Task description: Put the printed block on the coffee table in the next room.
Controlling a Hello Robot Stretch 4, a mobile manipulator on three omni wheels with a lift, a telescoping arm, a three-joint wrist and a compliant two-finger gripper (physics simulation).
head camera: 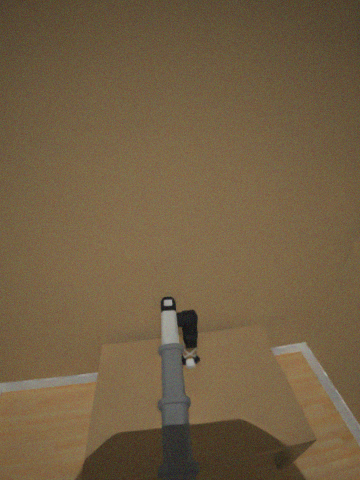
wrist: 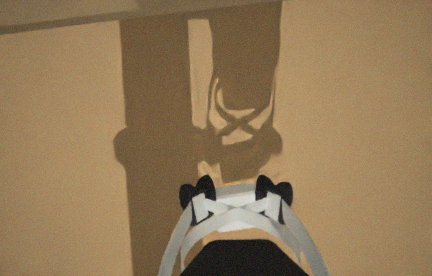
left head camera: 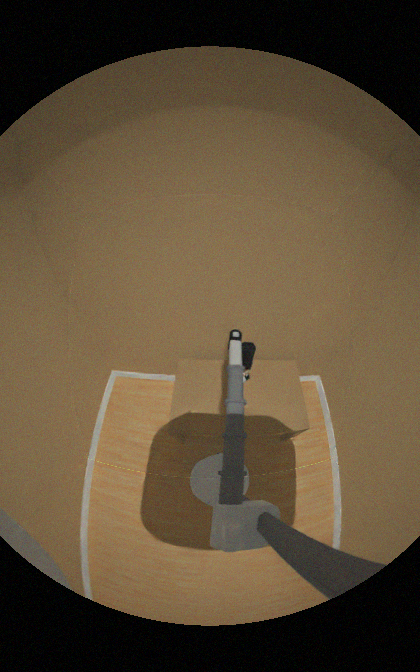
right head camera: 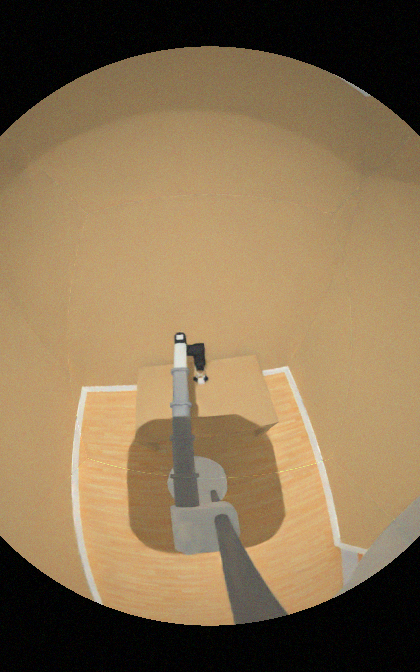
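Observation:
A pale grey-white printed block (head camera: 190,363) (right head camera: 201,381) (wrist: 237,197) is between the rubber fingertips of my gripper (head camera: 190,358) (left head camera: 246,376) (right head camera: 200,378) (wrist: 234,190), which is shut on it. The gripper hangs at the end of the extended arm, over the coffee table (head camera: 240,395) (left head camera: 275,390) (right head camera: 240,395) (wrist: 350,125), a plain tan table with a flat top. In the wrist view the shadows of the gripper and block fall on the table top a little ahead of them, apart from the fingers. The block's lower side is hidden.
A tan wall (head camera: 180,175) (left head camera: 210,250) (right head camera: 210,260) rises behind the table's far edge. Wooden floor (head camera: 40,425) (left head camera: 120,425) (right head camera: 105,425) with white skirting shows on both sides of the table. The arm (head camera: 173,380) (left head camera: 235,400) (right head camera: 181,390) reaches across the table top, left of the gripper.

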